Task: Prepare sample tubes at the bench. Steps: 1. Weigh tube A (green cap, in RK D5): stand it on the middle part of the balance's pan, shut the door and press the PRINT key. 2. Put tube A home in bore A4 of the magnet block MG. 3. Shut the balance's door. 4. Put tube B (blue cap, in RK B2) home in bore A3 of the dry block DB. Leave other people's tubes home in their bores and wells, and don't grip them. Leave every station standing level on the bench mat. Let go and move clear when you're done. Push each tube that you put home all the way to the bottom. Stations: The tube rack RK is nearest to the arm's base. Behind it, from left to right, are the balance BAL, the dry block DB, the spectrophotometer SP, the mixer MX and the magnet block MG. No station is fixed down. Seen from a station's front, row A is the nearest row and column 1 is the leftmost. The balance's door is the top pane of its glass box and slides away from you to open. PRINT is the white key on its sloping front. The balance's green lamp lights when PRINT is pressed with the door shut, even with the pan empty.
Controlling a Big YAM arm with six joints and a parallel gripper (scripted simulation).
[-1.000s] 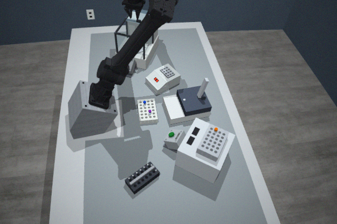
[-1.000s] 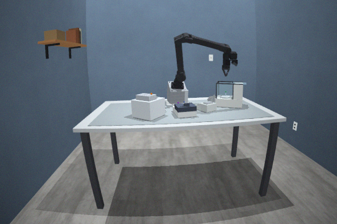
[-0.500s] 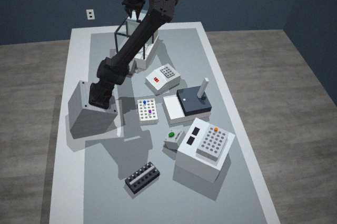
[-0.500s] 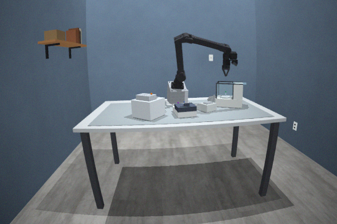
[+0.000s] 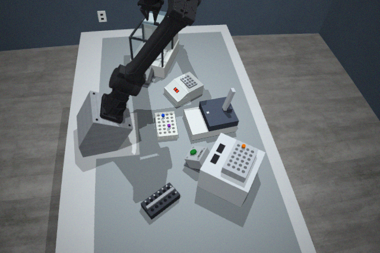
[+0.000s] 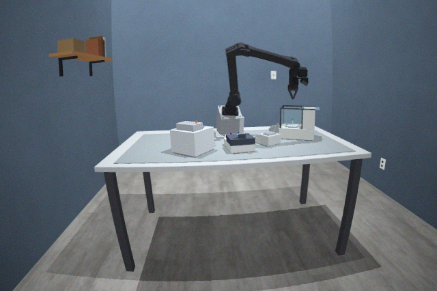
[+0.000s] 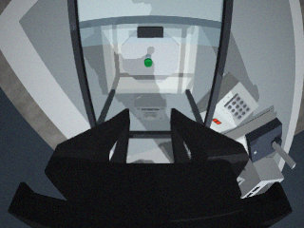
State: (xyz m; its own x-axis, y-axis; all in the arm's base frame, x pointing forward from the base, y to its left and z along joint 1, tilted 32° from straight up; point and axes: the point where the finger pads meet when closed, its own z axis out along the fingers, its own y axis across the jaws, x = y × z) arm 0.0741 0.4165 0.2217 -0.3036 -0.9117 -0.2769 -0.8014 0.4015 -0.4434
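Right now my hand is 8 cm to the right of the balance door, 6 cm above it and 3 cm short of it. The rest, counted from my hand: white tube rack 41 cm to the right, 26 cm below, 6 cm ahead; dry block DB 24 cm below, 21 cm to the right, 15 cm ahead; tube B 38 cm to the right, 25 cm below, 4 cm ahead.
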